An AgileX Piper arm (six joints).
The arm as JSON. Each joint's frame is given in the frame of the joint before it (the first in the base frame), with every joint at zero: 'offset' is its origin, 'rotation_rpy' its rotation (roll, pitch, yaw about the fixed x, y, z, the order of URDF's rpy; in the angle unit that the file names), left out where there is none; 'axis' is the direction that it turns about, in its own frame. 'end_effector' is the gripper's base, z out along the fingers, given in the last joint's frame.
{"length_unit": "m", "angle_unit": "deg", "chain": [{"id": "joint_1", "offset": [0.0, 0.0, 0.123], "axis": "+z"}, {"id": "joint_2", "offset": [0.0, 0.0, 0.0], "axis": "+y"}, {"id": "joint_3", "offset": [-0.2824, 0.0, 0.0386], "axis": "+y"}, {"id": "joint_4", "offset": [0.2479, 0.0, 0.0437], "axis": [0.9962, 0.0, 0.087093]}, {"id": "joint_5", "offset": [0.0, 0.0, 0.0], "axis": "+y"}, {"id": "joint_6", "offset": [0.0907, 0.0, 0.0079], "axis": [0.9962, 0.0, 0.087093]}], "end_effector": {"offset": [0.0, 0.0, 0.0], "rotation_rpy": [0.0, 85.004, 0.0]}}
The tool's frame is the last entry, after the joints.
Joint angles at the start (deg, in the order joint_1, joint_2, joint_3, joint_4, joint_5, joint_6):
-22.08 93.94 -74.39 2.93 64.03 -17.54
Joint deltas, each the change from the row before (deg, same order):
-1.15 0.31 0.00 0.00 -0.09 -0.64
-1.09 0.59 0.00 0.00 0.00 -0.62
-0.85 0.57 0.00 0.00 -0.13 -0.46
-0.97 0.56 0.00 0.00 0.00 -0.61
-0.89 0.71 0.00 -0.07 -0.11 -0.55
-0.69 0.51 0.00 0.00 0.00 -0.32
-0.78 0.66 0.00 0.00 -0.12 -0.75
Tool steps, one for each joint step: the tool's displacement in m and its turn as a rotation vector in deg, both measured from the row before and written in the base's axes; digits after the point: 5 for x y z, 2 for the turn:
-0.00157 -0.00641 -0.00173 -0.04 0.22 -0.53
-0.00106 -0.00631 -0.00336 0.12 0.56 -0.48
-0.00052 -0.00512 -0.00322 0.10 0.42 -0.40
-0.00113 -0.00563 -0.00321 0.14 0.52 -0.37
-0.00064 -0.00553 -0.00407 0.12 0.58 -0.33
-0.00076 -0.00411 -0.00295 0.18 0.46 -0.37
-0.00063 -0.00482 -0.00381 0.14 0.50 -0.04

